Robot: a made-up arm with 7 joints. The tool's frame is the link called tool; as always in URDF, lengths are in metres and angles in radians. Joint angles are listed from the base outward.
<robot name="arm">
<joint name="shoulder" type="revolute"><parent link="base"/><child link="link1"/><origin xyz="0 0 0.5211" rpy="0 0 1.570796"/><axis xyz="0 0 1"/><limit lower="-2.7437" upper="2.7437"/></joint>
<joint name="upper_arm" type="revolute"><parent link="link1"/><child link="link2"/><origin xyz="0 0 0" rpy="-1.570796 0 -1.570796"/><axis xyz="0 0 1"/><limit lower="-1.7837" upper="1.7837"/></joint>
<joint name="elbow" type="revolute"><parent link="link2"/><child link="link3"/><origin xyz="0 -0.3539 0" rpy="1.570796 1.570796 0"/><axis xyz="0 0 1"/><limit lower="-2.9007" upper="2.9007"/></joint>
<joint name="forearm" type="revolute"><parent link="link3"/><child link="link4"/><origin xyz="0 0.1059 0" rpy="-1.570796 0 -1.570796"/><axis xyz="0 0 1"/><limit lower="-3.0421" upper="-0.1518"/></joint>
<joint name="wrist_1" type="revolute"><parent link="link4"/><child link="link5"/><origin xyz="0.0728 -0.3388 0" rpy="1.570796 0 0"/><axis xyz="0 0 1"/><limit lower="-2.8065" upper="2.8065"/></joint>
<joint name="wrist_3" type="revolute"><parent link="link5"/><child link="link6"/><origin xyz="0 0 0" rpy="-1.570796 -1.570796 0"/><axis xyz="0 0 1"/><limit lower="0.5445" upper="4.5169"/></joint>
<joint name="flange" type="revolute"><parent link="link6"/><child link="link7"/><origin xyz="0 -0.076 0" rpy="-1.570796 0 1.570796"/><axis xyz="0 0 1"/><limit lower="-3.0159" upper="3.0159"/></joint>
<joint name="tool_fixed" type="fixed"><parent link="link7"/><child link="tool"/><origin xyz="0 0 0" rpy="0 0 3.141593"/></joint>
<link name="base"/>
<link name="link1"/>
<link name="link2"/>
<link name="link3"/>
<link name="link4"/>
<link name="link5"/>
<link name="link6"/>
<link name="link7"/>
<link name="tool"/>
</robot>
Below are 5 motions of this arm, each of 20 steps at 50 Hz.
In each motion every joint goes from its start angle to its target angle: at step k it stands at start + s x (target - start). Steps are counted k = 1, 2, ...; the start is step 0. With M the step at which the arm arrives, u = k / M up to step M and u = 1 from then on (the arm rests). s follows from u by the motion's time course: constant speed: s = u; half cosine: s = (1 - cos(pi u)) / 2; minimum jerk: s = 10 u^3 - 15 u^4 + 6 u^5.
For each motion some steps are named. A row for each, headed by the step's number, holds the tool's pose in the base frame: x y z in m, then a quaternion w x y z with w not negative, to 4 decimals.
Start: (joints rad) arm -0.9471 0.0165 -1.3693 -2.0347 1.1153 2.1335 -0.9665
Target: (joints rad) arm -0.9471 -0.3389 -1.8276 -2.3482 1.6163 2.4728 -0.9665
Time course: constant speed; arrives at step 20
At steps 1, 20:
1: -0.3780 -0.3362 0.7694 0.0801 0.4773 -0.7436 0.4614
20: -0.4432 -0.0705 0.5912 0.0953 -0.0660 -0.8189 0.5622

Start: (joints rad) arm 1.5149 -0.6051 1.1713 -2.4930 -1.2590 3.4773 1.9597
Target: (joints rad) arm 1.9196 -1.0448 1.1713 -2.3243 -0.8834 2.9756 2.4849
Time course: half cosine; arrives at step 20
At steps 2, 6, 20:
2: -0.3710 -0.0095 0.7007 0.4549 -0.3432 -0.8194 -0.0621
6: -0.3819 -0.0513 0.7065 0.4981 -0.3659 -0.7826 -0.0748
20: -0.3670 -0.2549 0.7255 0.6864 -0.4409 -0.5783 0.0063

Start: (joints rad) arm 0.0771 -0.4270 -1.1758 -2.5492 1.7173 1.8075 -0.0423
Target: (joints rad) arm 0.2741 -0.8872 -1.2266 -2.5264 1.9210 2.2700 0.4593
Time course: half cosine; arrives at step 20
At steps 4, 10, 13, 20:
4: 0.1282 -0.3617 0.6263 0.7937 -0.2346 0.5330 -0.1758
10: 0.1177 -0.3604 0.6323 0.8278 -0.1102 0.5394 -0.1074
13: 0.1122 -0.3596 0.6313 0.8415 -0.0362 0.5362 -0.0549
20: 0.1067 -0.3584 0.6264 0.8488 0.0539 0.5256 0.0210

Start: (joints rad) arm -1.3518 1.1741 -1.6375 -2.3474 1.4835 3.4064 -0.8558
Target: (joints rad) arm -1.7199 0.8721 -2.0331 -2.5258 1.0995 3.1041 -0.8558
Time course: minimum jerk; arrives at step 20
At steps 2, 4, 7, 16, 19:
2: -0.3455 -0.2118 0.6859 0.5877 0.0052 -0.6980 -0.4092
4: -0.3491 -0.1977 0.6939 0.5786 -0.0049 -0.7033 -0.4130
7: -0.3575 -0.1449 0.7205 0.5444 -0.0427 -0.7222 -0.4246
16: -0.3177 0.0760 0.7867 0.3879 -0.2149 -0.7882 -0.4268
19: -0.3094 0.0928 0.7890 0.3746 -0.2299 -0.7922 -0.4233

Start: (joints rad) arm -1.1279 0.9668 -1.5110 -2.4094 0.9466 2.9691 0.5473
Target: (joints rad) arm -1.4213 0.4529 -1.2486 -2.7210 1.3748 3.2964 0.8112
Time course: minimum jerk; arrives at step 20
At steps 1, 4, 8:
1: -0.3377 -0.2928 0.6465 0.4485 -0.2741 -0.8507 -0.0079
4: -0.3405 -0.2804 0.6429 0.4403 -0.3006 -0.8460 0.0015
8: -0.3456 -0.2267 0.6257 0.4029 -0.4198 -0.8124 0.0379

